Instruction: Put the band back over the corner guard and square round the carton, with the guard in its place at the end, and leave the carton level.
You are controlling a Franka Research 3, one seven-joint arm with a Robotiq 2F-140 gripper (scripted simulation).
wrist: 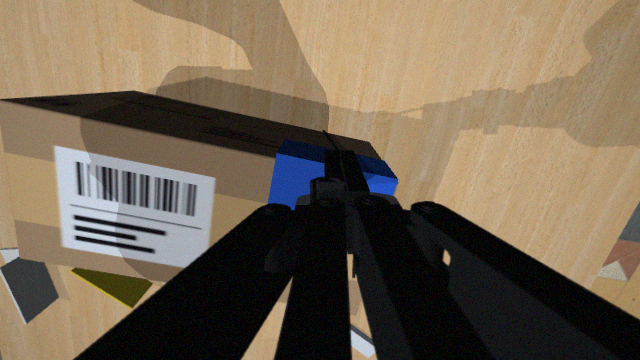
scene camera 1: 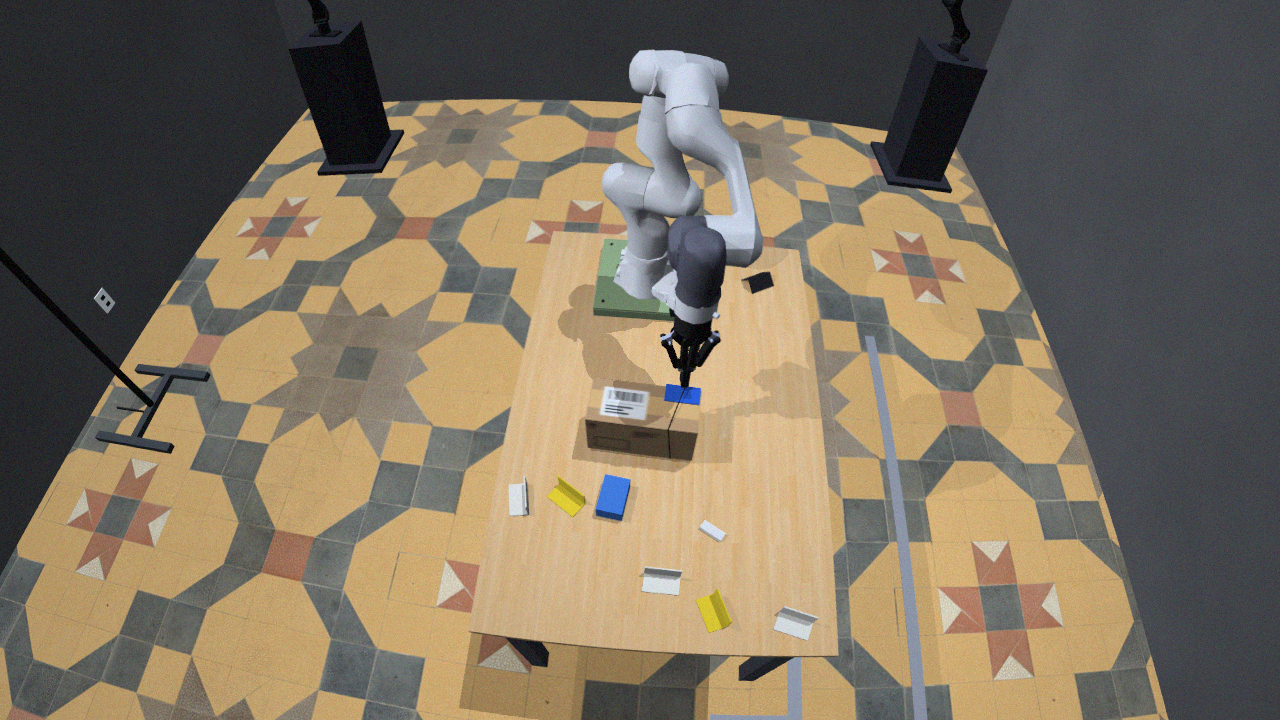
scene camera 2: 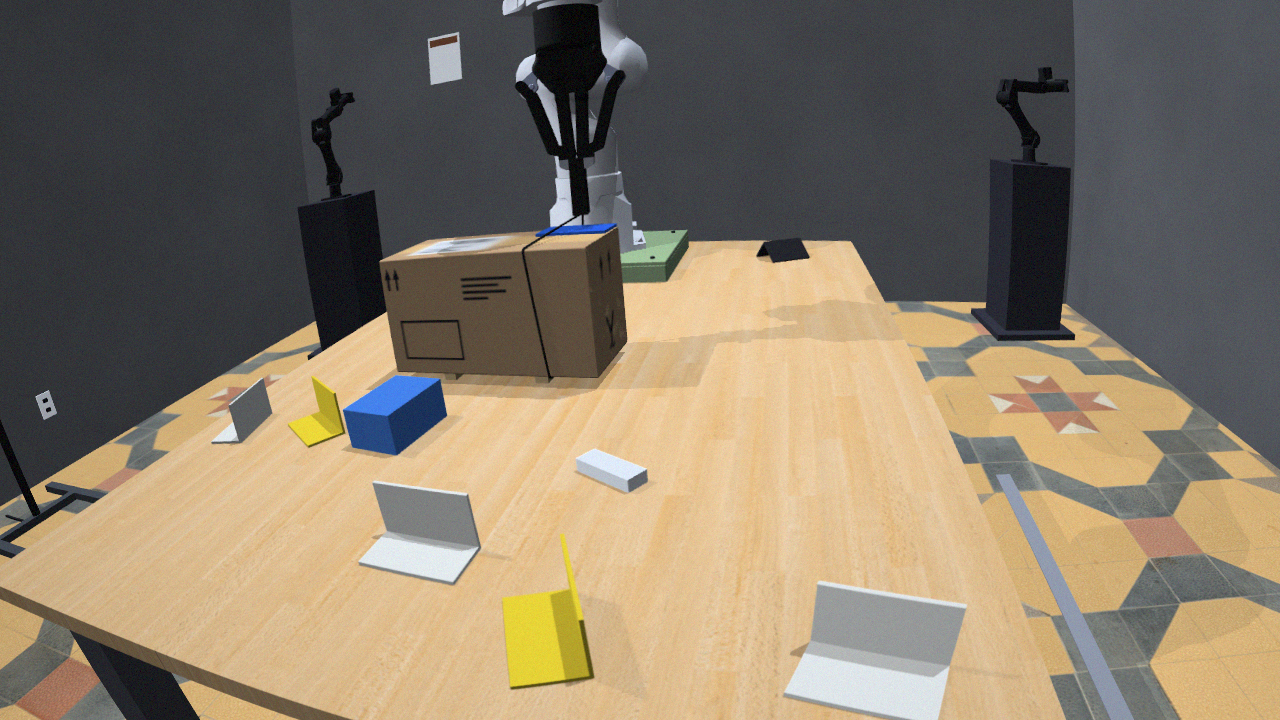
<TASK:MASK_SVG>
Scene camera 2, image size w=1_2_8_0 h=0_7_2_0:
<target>gripper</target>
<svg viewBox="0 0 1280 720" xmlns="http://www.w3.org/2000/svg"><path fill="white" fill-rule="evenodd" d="M585 3L549 6L533 12L535 61L532 65L532 72L522 81L518 81L515 84L516 90L527 101L547 153L558 156L559 167L569 170L573 216L578 215L580 212L581 215L588 215L590 212L587 171L585 168L589 168L595 163L594 152L603 149L605 146L617 90L626 78L623 70L618 70L607 64L607 59L602 52L598 6ZM572 92L575 93L576 148L569 103L569 93ZM538 79L555 96L562 146L558 144L540 97L536 93L539 89ZM604 71L604 81L607 83L601 104L592 143L589 143L588 91L592 89Z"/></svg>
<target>blue block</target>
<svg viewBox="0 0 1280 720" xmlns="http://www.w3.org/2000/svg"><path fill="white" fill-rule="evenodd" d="M441 379L395 375L344 408L343 414L352 448L396 456L447 417Z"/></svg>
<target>small white block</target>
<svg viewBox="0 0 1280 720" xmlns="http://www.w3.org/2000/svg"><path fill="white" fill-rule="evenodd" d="M576 458L577 471L627 493L648 482L646 468L600 450L593 449Z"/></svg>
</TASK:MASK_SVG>
